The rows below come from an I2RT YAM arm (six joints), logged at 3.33 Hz.
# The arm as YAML. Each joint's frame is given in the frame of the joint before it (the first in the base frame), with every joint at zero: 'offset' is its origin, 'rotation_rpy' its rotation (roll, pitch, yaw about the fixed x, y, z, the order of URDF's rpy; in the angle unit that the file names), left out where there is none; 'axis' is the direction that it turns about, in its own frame. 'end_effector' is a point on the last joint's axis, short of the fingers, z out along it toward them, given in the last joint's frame.
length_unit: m
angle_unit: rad
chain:
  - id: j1
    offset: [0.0, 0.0, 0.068]
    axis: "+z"
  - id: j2
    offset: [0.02, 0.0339, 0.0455]
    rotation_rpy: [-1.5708, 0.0, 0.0]
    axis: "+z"
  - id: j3
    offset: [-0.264, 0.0, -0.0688]
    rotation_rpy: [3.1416, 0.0, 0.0]
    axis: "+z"
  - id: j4
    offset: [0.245, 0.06, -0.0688]
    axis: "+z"
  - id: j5
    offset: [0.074, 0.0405, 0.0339]
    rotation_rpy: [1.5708, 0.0, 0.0]
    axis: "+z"
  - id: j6
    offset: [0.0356, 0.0, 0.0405]
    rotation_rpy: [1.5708, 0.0, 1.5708]
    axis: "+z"
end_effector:
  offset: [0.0, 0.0, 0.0]
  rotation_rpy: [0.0, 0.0, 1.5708]
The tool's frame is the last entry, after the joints.
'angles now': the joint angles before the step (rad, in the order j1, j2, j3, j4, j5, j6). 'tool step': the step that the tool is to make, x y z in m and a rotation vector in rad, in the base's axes. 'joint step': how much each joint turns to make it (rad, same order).
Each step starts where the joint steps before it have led.
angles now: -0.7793, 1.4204, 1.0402, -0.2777, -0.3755, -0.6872
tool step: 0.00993, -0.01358, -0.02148, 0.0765, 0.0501, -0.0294
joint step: -0.0076, 0.0952, 0.0243, -0.0075, 0.0046, 0.0305
